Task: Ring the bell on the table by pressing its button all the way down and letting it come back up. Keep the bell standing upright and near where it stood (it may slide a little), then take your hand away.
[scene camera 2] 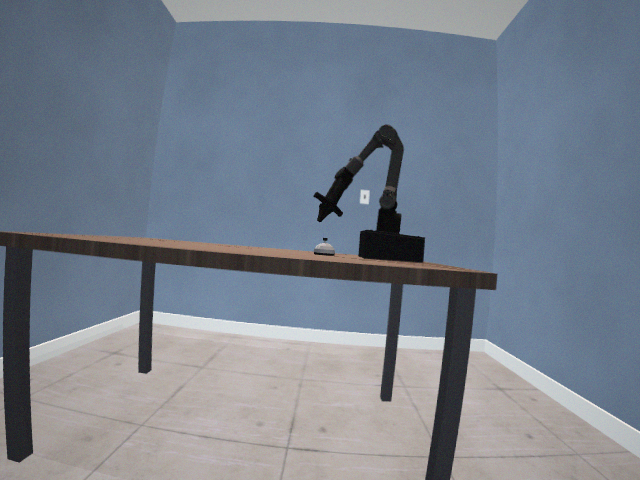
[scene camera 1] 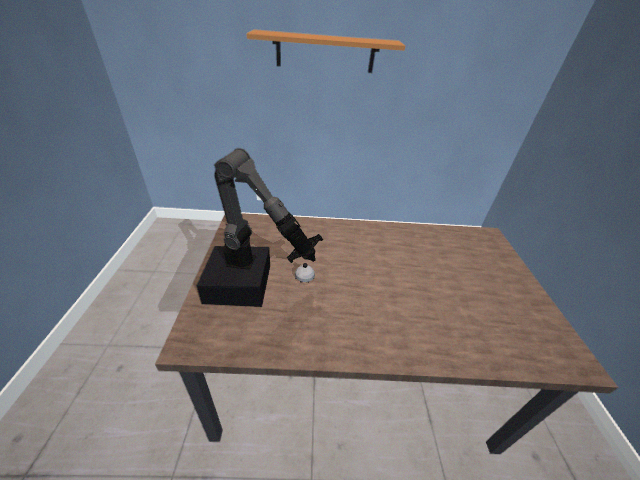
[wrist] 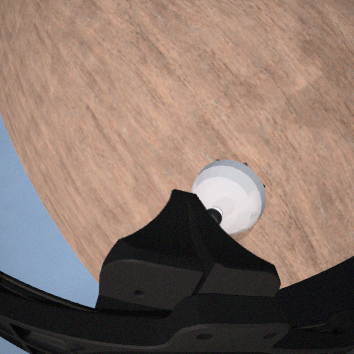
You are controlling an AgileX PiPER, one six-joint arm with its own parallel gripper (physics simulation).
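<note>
The bell (scene camera 1: 305,274) (scene camera 2: 324,249) (wrist: 235,195) is a white dome with a dark rim, standing upright on the table. Its small black button (scene camera 1: 305,265) (scene camera 2: 325,239) (wrist: 215,216) stands up from the top; in the wrist view the finger covers part of it. My gripper (scene camera 1: 312,258) (scene camera 2: 320,220) (wrist: 179,206) is shut with nothing between its fingers. It points down at a slant and hangs above the bell, with a visible gap between the fingertips and the button in scene camera 2's view.
The arm's black base block (scene camera 1: 232,289) (scene camera 2: 391,246) stands on the wooden table (scene camera 1: 439,310) (scene camera 2: 232,260) beside the bell. An orange shelf (scene camera 1: 325,39) is mounted high on the back wall, well above the arm.
</note>
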